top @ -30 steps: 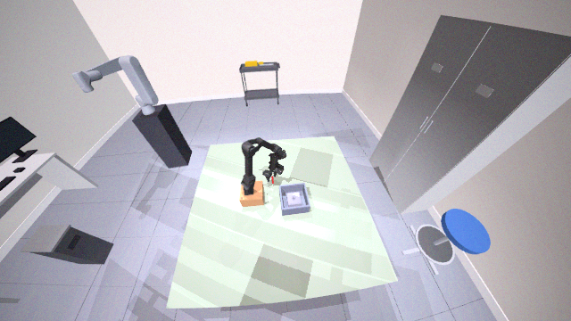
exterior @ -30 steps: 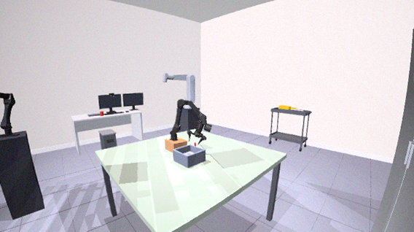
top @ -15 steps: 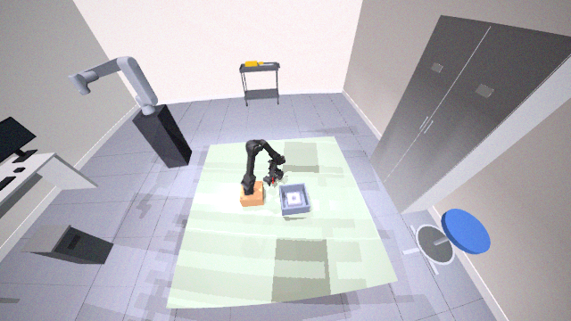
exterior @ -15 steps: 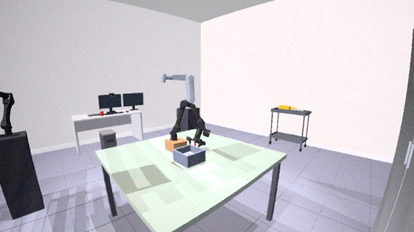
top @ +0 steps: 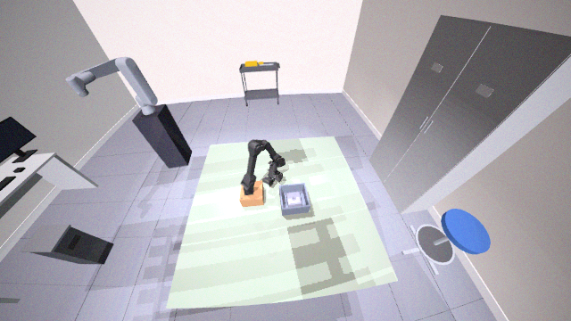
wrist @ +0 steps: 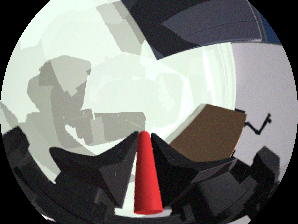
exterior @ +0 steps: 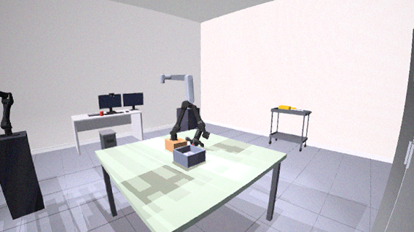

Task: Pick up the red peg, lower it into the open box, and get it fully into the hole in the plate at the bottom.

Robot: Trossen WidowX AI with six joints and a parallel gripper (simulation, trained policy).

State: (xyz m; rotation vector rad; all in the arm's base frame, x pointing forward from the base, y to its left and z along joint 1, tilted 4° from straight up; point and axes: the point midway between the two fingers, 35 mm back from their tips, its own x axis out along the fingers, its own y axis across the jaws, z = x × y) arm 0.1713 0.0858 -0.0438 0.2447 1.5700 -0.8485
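Now: the plate 150 mm ahead of my gripper tip, 170 mm to the right of it and 40 mm above it. Also, from my gripper tip: red peg 10 mm ahead, 10 mm to the left, 30 mm above; grey box 150 mm ahead, 170 mm to the right, 20 mm above.
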